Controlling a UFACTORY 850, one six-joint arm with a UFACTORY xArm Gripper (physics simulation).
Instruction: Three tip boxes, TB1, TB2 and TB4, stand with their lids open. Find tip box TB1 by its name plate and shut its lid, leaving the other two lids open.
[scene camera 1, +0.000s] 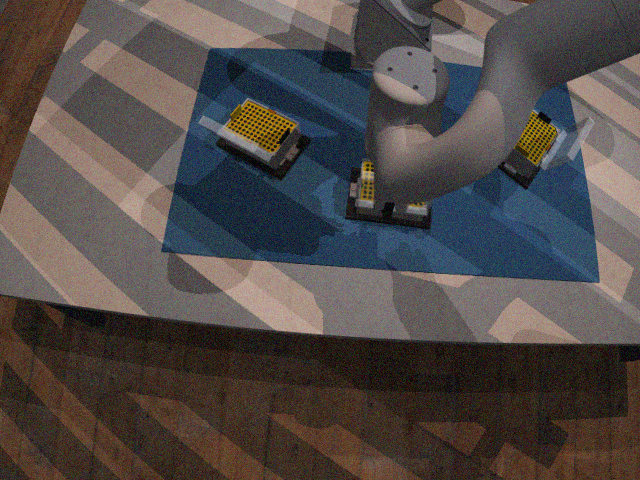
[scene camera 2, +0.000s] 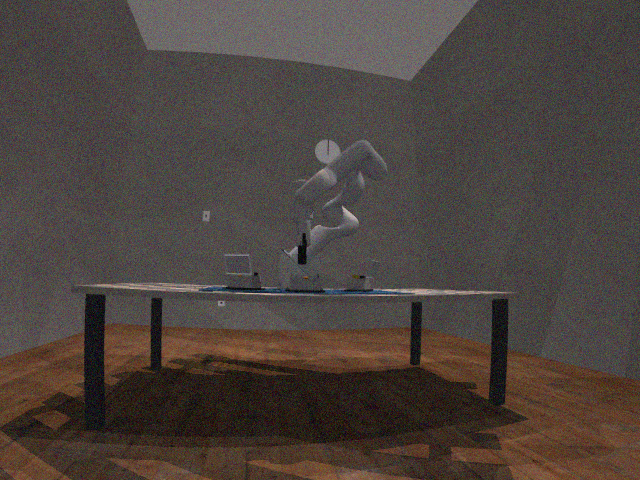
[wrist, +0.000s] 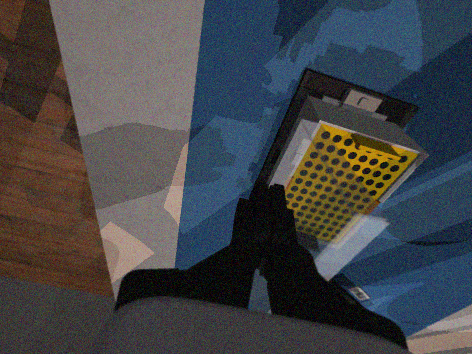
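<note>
The middle tip box (scene camera 1: 367, 183) (scene camera 2: 305, 282) (wrist: 332, 180) has a yellow rack; its plate is unreadable. Its translucent lid lies over part of the rack in the wrist view, a pale strip (wrist: 352, 246) at its lower right; no lid stands upright over this box in scene camera 2, and its angle is unclear. My gripper (scene camera 1: 387, 208) (scene camera 2: 302, 262) (wrist: 262, 199) is shut and empty, at the box's long front side and slightly above it; the arm hides much there. The left box (scene camera 1: 261, 126) (scene camera 2: 244, 282) and right box (scene camera 1: 537, 139) (scene camera 2: 358, 282) have open lids. I cannot tell which box is TB1.
The blue mat (scene camera 1: 258, 227) lies under the boxes on the patterned table (scene camera 1: 361, 304). My arm spans from the upper right over the middle box in scene camera 1, close to the right box in that view. A small name plate (wrist: 359, 292), blurred, shows at lower right in the wrist view.
</note>
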